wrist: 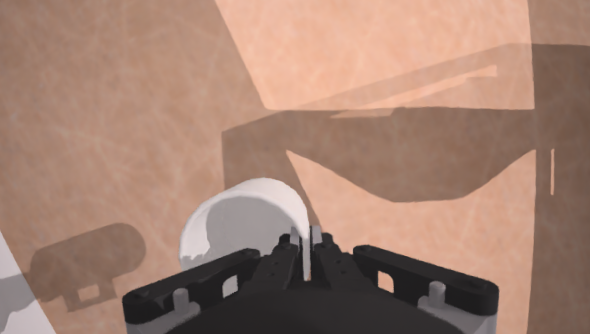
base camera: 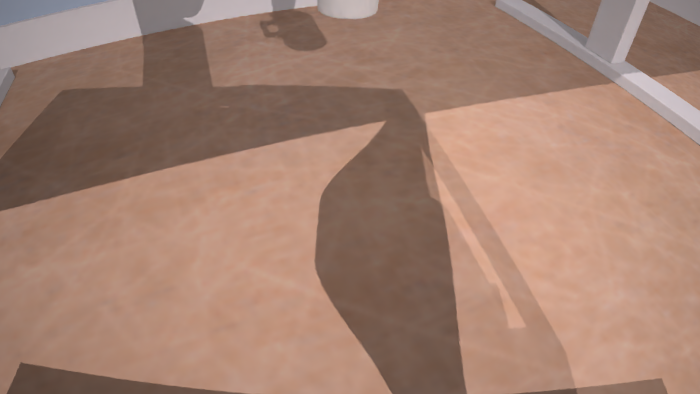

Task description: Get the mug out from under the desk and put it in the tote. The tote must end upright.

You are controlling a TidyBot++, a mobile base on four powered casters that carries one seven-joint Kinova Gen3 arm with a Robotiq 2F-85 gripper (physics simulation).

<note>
In view: the gripper (wrist: pixel 305 240) and a white mug (wrist: pixel 253 214).
</note>
